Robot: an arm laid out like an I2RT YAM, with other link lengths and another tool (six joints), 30 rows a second.
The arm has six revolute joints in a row. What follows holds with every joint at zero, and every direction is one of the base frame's.
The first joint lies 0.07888 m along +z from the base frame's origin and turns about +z.
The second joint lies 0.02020 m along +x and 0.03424 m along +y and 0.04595 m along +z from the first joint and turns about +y.
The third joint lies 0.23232 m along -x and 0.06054 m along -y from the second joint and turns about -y.
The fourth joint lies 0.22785 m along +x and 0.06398 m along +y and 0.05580 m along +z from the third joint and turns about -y.
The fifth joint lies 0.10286 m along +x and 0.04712 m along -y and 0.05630 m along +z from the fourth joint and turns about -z.
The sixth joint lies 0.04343 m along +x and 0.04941 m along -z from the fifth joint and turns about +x.
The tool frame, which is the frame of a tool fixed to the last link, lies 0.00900 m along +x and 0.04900 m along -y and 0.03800 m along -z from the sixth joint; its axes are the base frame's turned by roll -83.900, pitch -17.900 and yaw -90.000 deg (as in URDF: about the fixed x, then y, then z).
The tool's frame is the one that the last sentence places.
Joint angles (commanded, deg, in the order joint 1, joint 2, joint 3, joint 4, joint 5, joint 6), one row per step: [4.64 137.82 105.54 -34.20 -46.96 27.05]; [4.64 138.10 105.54 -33.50 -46.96 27.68]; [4.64 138.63 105.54 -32.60 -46.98 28.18]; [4.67 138.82 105.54 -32.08 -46.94 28.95]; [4.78 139.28 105.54 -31.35 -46.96 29.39]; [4.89 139.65 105.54 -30.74 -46.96 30.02]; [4.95 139.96 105.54 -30.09 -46.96 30.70]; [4.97 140.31 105.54 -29.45 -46.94 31.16]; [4.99 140.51 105.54 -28.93 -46.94 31.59]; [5.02 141.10 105.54 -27.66 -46.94 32.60]
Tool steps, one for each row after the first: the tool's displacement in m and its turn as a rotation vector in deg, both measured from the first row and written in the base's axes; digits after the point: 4 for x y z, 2 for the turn. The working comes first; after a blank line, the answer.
Tool pose at each row, in the base's axes (x y z in m, rotation vector in deg; the steps are taken from these numbers as rounded here): [0.4304 0.0459 0.0419 -92.87 88.01 22.83]; [0.4315 0.0464 0.0404 -92.42 88.28 22.78]; [0.4329 0.0468 0.0371 -92.04 88.44 22.73]; [0.4335 0.0476 0.0362 -91.54 88.91 22.81]; [0.4344 0.0488 0.0334 -91.31 89.01 22.88]; [0.4350 0.0502 0.0312 -90.95 89.32 23.04]; [0.4357 0.0512 0.0295 -90.52 89.64 23.12]; [0.4366 0.0517 0.0274 -90.20 89.83 23.10]; [0.4374 0.0522 0.0264 -89.90 89.96 23.07]; [0.4392 0.0533 0.0230 -89.18 90.32 23.03]

[0.0011 0.0005 -0.0015 0.16 0.06 -0.39]; [0.0025 0.0009 -0.0048 0.33 0.06 -0.70]; [0.0031 0.0017 -0.0057 0.48 0.31 -1.16]; [0.0040 0.0029 -0.0085 0.62 0.38 -1.32]; [0.0046 0.0043 -0.0107 0.79 0.61 -1.60]; [0.0053 0.0053 -0.0124 0.96 0.78 -1.96]; [0.0062 0.0058 -0.0145 1.08 0.83 -2.23]; [0.0070 0.0063 -0.0155 1.21 0.84 -2.47]; [0.0088 0.0074 -0.0189 1.51 0.92 -3.06]
